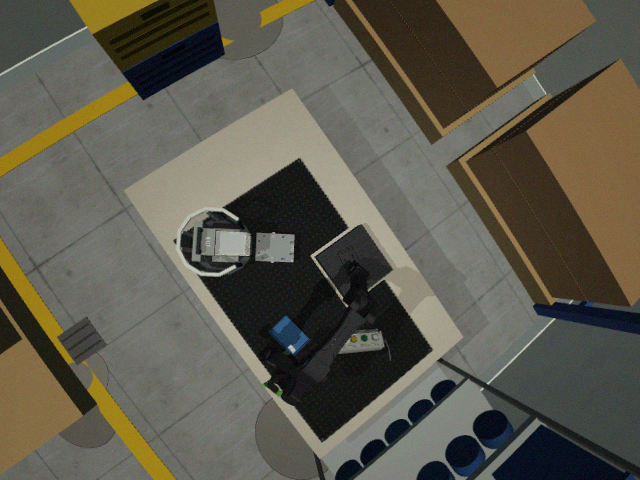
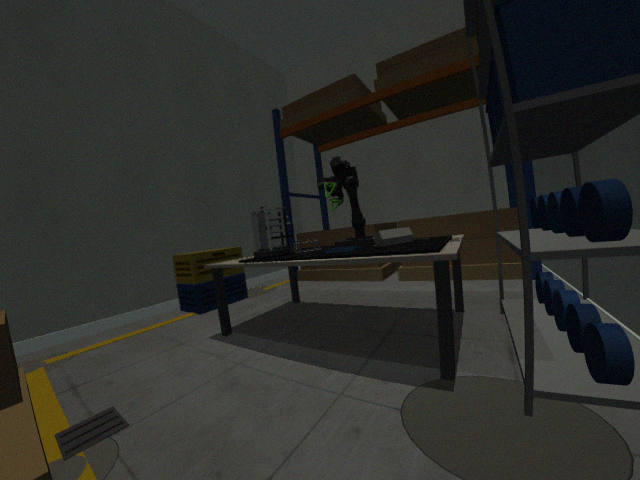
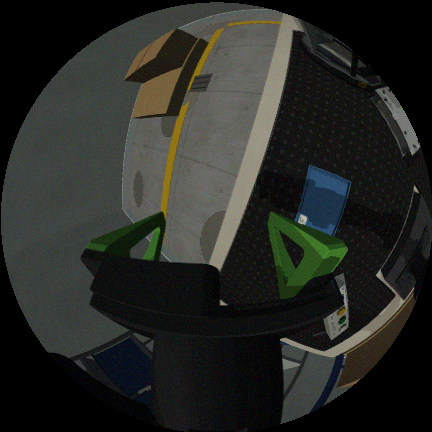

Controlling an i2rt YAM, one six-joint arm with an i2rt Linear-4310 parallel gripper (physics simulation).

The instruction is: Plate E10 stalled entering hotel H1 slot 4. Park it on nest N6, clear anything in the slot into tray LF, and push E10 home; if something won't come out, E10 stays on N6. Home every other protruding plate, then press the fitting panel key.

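Frame: origin at the arm's base, x left, y ahead, z down, level; millimetres.
Where they show: gripper, fingertip midpoint: (image 1: 270, 373) (image 2: 329, 204) (image 3: 216, 217); arm's base at its link origin: (image 1: 353, 268) (image 2: 360, 238).
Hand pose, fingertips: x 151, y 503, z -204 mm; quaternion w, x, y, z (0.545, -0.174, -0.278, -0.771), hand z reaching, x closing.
Note:
Each offset is from my fingertips to the top centre of the thing. Level surfaces: height alone.
My gripper (image 1: 279, 370) (image 2: 332, 196) (image 3: 216, 217) is open and empty, raised near the table's long edge beside the blue tray. The blue tray {dz +224, dx -29, dy -109 mm} (image 1: 288, 333) (image 3: 325, 192) lies on the black mat; its small white label is hard to read. The plate hotel (image 1: 232, 243) (image 2: 277, 227) stands upright with a pale plate on top, inside a white ring. Its slots are too dark and small to tell which plates protrude, or which is E10. A flat grey nest plate {dz +165, dx -402, dy -236 mm} (image 1: 275, 246) (image 3: 400, 120) lies beside it. The key panel {dz +157, dx +146, dy -359 mm} (image 1: 368, 347) (image 2: 393, 236) (image 3: 336, 327) shows yellow and green keys.
The arm's dark square base plate (image 1: 379, 248), with a pale rim, lies at the table's far long side. The arm reaches from it across the black mat {dz +241 mm} (image 1: 248, 294) between tray and panel. A rack with blue reels (image 1: 465, 454) (image 2: 607, 209) stands beyond the table's short end.

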